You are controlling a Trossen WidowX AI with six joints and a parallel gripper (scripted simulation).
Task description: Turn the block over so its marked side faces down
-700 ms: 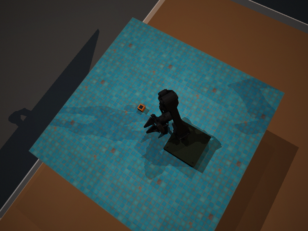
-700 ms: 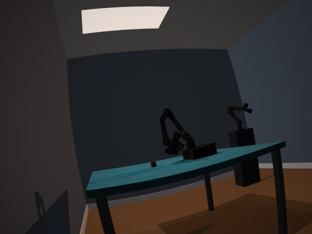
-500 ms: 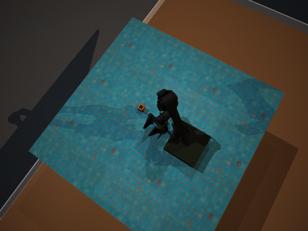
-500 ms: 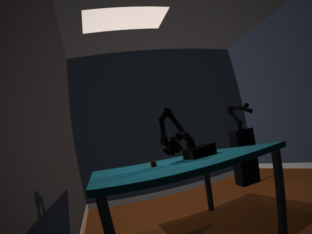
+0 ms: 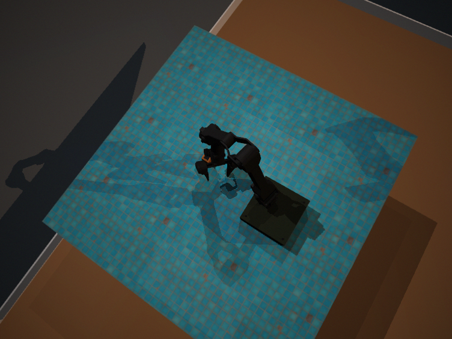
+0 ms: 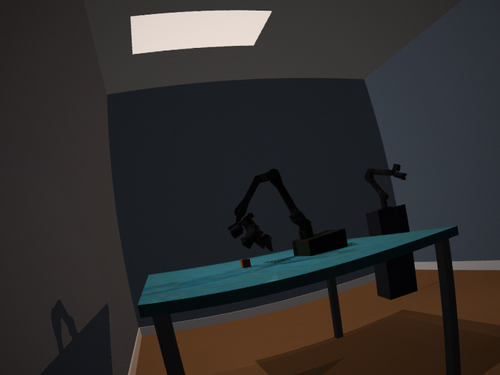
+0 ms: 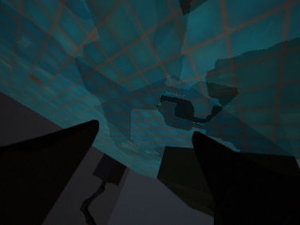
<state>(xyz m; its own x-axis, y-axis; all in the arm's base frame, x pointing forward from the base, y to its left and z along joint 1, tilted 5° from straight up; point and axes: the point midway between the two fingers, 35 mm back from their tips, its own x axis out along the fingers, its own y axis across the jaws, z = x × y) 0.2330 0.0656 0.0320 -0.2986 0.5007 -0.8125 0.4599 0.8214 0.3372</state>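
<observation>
Right now my gripper tip is 120 mm short of the orange block, 40 mm to the left of it and 40 mm above it.
</observation>
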